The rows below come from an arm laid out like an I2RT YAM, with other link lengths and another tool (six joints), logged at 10 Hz.
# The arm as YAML. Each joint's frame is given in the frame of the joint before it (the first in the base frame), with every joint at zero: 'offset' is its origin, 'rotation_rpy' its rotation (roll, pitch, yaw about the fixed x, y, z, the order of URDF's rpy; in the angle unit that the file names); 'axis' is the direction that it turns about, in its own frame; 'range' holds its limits. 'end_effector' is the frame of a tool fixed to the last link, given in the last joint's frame.
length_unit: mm
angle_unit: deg
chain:
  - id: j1
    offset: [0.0, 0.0, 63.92]
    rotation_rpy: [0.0, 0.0, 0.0]
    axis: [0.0, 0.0, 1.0]
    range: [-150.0, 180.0]
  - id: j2
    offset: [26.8, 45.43, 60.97]
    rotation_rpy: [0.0, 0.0, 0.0]
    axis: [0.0, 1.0, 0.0]
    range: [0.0, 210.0]
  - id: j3
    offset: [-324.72, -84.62, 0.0]
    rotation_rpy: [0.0, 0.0, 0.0]
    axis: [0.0, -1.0, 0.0]
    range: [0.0, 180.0]
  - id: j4
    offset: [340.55, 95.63, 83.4]
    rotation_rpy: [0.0, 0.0, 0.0]
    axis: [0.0, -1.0, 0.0]
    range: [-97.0, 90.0]
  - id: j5
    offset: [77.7, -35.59, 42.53]
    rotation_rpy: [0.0, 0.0, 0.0]
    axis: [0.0, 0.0, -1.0]
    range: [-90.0, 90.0]
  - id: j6
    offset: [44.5, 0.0, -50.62]
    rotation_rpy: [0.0, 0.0, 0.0]
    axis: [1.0, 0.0, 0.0]
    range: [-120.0, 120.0]
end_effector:
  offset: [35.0, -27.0, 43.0]
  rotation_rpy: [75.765, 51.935, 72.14]
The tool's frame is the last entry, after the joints.
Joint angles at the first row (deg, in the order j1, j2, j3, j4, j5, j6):
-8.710 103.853 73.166 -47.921 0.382 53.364
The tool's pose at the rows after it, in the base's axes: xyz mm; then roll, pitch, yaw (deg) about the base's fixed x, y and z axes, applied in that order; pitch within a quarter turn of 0, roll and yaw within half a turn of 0:
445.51, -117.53, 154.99, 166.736, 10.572, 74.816
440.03, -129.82, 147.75, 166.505, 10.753, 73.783
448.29, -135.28, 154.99, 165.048, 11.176, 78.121
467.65, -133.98, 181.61, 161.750, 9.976, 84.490
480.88, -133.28, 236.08, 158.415, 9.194, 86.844
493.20, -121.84, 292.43, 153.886, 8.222, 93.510
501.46, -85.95, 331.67, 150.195, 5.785, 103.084
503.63, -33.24, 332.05, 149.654, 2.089, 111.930
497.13, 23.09, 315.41, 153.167, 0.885, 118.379
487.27, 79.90, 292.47, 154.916, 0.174, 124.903
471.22, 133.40, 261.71, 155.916, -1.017, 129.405
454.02, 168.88, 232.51, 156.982, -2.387, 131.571
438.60, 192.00, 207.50, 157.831, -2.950, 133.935
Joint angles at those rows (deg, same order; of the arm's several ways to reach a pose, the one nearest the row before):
-11.004 103.854 68.140 -41.256 0.339 54.959
-12.644 103.853 66.807 -39.704 0.382 54.283
-13.278 103.635 67.593 -39.289 -0.447 49.081
-13.300 102.892 71.090 -40.621 -3.792 42.763
-13.300 101.144 77.801 -46.151 -5.956 40.424
-12.644 99.461 84.511 -51.178 -10.306 34.917
-9.781 98.323 89.362 -55.724 -16.491 29.737
-4.797 98.083 89.624 -57.997 -21.365 27.551
1.716 98.388 88.050 -59.812 -20.841 27.507
8.404 98.476 84.772 -58.282 -20.644 27.638
15.005 98.542 80.073 -54.107 -20.622 29.977
19.704 98.804 75.832 -50.128 -20.688 32.796
22.982 99.088 72.160 -46.829 -20.644 33.757

